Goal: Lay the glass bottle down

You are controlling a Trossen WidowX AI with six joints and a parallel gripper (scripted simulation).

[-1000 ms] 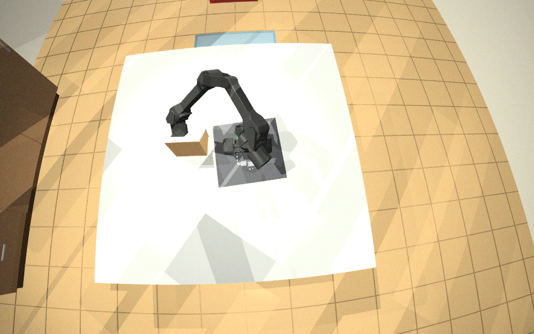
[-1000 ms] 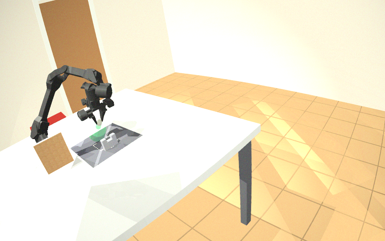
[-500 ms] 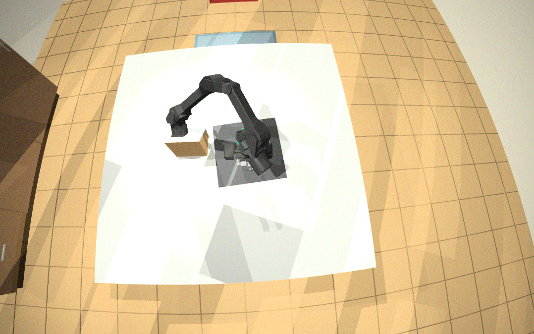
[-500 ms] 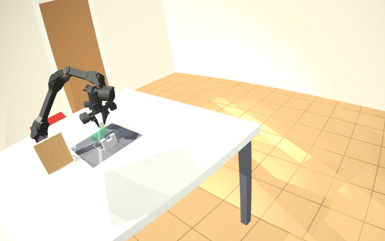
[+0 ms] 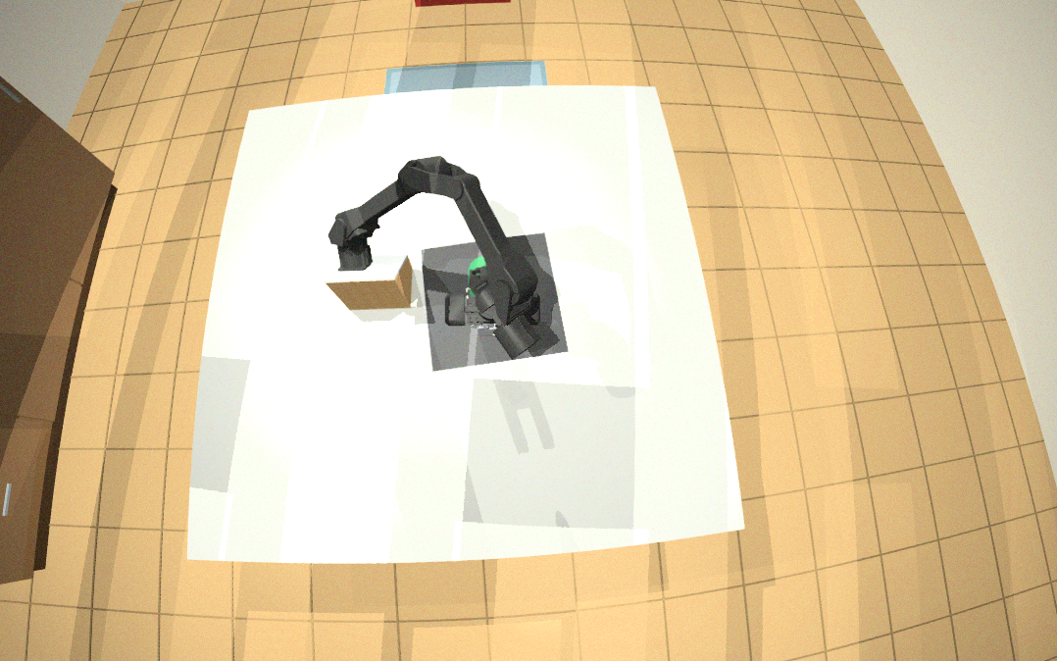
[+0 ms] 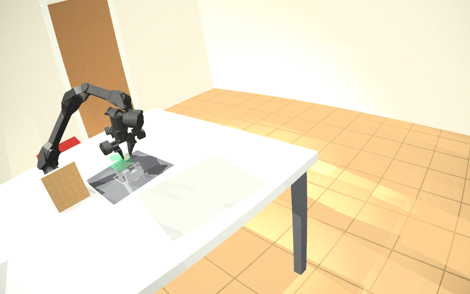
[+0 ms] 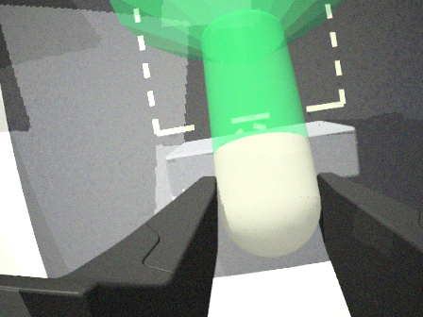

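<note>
My gripper tip is 100 mm above the dark grey mat, 80 mm to the right of it and 10 mm past it. Round my gripper tip: green glass bottle (40 mm to the left, 20 mm below, 10 mm behind).
</note>
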